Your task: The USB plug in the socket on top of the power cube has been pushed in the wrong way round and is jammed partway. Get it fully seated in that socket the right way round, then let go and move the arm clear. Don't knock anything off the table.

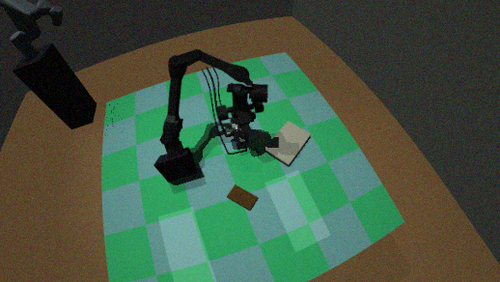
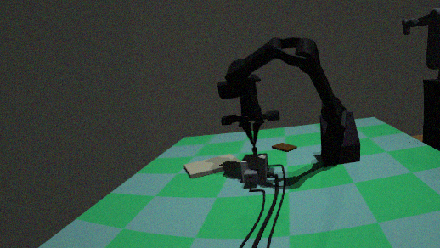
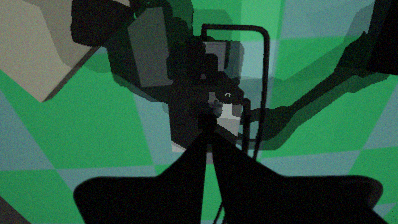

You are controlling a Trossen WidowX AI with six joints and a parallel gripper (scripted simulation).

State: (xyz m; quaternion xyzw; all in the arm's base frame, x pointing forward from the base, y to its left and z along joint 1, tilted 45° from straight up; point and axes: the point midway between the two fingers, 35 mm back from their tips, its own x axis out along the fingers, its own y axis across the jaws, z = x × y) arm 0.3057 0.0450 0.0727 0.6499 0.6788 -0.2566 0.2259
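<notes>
My gripper tip is now 2 cm above the USB plug. From my gripper tip the other things lie so: small brown block 30 cm to the right, 11 cm below, 8 cm behind.
</notes>
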